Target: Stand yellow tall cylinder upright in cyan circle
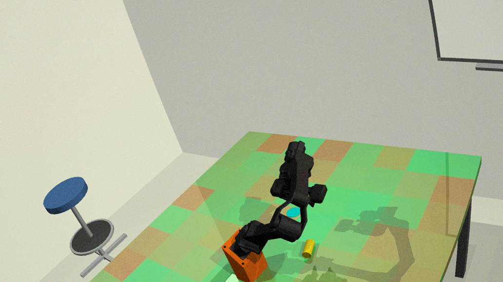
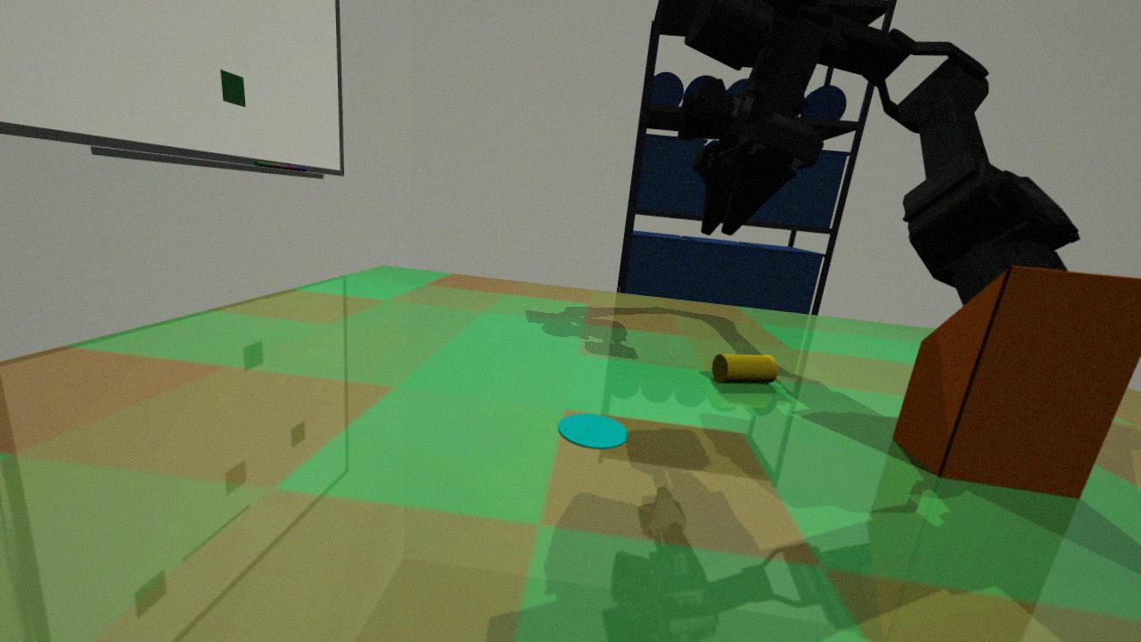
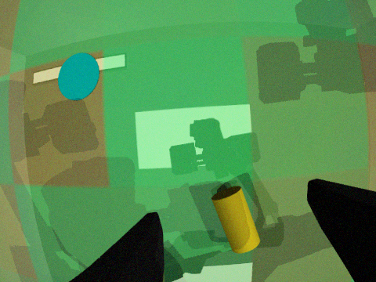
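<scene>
Right now the yellow tall cylinder is 150 mm below my gripper tip, 70 mm behind it and 20 mm to the right of it. Also, from my gripper tip: cyan circle 170 mm below, 160 mm to the left, 110 mm ahead.
</scene>
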